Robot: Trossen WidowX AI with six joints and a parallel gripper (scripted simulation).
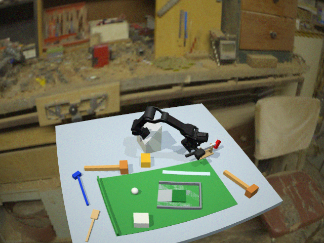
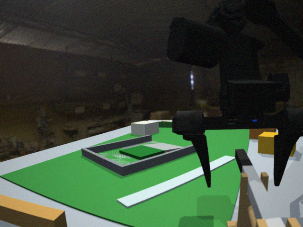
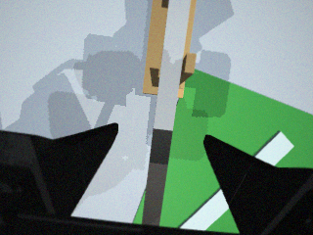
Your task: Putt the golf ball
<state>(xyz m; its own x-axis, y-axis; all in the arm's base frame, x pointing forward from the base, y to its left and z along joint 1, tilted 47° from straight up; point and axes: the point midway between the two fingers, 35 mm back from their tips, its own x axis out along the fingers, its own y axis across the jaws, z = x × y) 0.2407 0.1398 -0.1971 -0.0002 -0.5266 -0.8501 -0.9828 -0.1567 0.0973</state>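
The red putter lies 2 cm behind my gripper tip, 8 cm to the left of it and 2 cm above it. Also, from my gripper tip: white strip 10 cm ahead, 10 cm to the right, 3 cm below; then yellow block 8 cm behind, 30 cm to the right, 1 cm below; then small wooden stand 2 cm behind, 10 cm to the left.
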